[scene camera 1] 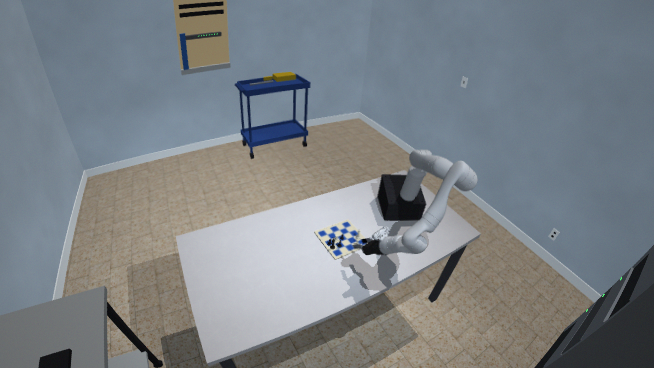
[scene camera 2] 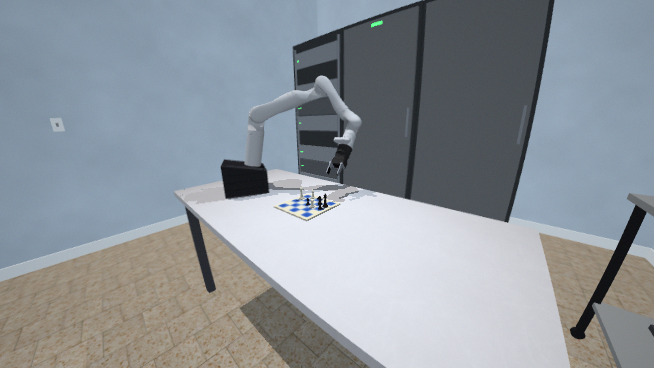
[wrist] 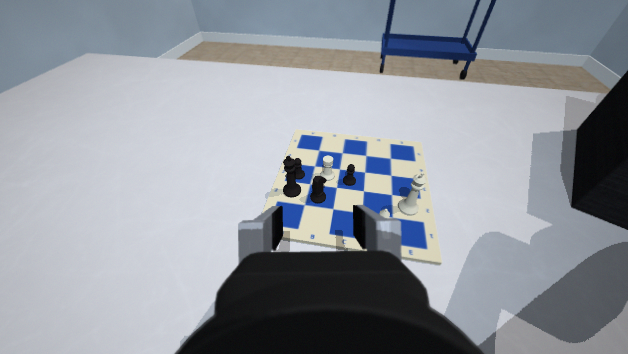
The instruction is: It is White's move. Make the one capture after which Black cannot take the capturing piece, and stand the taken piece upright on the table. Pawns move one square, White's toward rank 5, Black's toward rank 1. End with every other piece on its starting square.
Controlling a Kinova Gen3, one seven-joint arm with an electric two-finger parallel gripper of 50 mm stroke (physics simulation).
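Pixels of known places: gripper, fingertip midpoint: (scene camera 1: 358, 243) (scene camera 2: 332, 174) (wrist: 317, 220); arm's base at its link origin: (scene camera 1: 407, 194) (scene camera 2: 252, 165).
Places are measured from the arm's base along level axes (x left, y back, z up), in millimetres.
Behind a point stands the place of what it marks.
Observation:
The blue-and-cream board (scene camera 1: 337, 253) {x 135, y -510, z -133 mm} (scene camera 2: 307, 214) {x -20, y -523, z -133 mm} (wrist: 355, 146) {x -31, y -446, z -133 mm} lies on the table. In the wrist view, a black pawn (wrist: 298, 171) {x 61, y -514, z -122 mm} stands on A3, a white rook (wrist: 327, 170) {x 52, y -474, z -118 mm} on B3 and another black pawn (wrist: 350, 176) {x 53, y -440, z -120 mm} on C3. A tall crowned black piece (wrist: 292, 182) {x 93, y -512, z -111 mm} is on A2, a black knight (wrist: 318, 191) {x 96, y -475, z -115 mm} on B2, and a tall white piece (wrist: 410, 201) {x 82, y -360, z -114 mm} on E2. A small white piece (wrist: 384, 213) {x 125, y -392, z -94 mm} near D1 is mostly hidden by the right finger. My gripper (scene camera 2: 334, 170) {x 205, y -447, z -17 mm} (wrist: 317, 220) {x 205, y -447, z -17 mm} is open and empty, tilted, above and beyond the board's rank 1 edge.
The black robot base (scene camera 1: 402, 207) {x 47, y -63, z -38 mm} (scene camera 2: 245, 181) {x -95, y -102, z -59 mm} (wrist: 605, 160) {x -20, y -132, z -80 mm} stands on the table (scene camera 1: 260, 290) {x 209, y -935, z -140 mm} (scene camera 2: 400, 260) {x -23, y -935, z -140 mm}, on the board's E side. A blue cart (scene camera 1: 277, 89) (wrist: 428, 47) stands on the floor by the wall. Dark cabinets (scene camera 2: 380, 100) stand behind the table in scene camera 2.

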